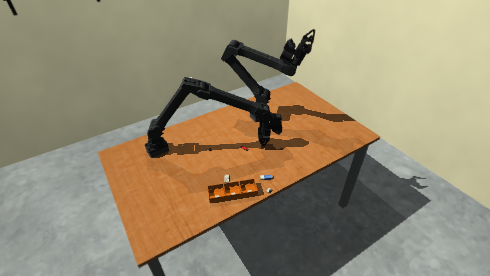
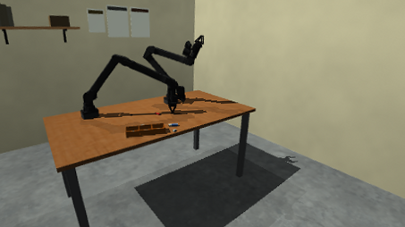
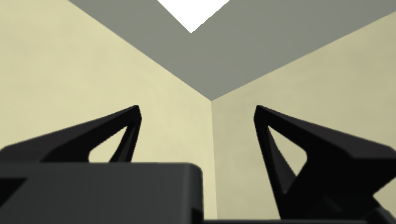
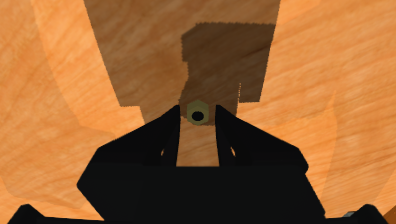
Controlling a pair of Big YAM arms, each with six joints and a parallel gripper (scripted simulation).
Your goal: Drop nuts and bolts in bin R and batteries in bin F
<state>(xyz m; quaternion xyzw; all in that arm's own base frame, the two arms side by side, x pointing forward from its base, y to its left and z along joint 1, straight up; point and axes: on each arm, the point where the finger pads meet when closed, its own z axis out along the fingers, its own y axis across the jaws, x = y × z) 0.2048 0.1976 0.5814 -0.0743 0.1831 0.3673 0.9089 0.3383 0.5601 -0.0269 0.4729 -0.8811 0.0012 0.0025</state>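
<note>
My right gripper is now 1 cm above the brass nut. Also, from my right hand: blue battery: 24 cm ahead, 13 cm to the right; then dark nut: 31 cm to the right, 12 cm behind, 1 cm below; then red battery: 12 cm to the right, 3 cm behind.
</note>
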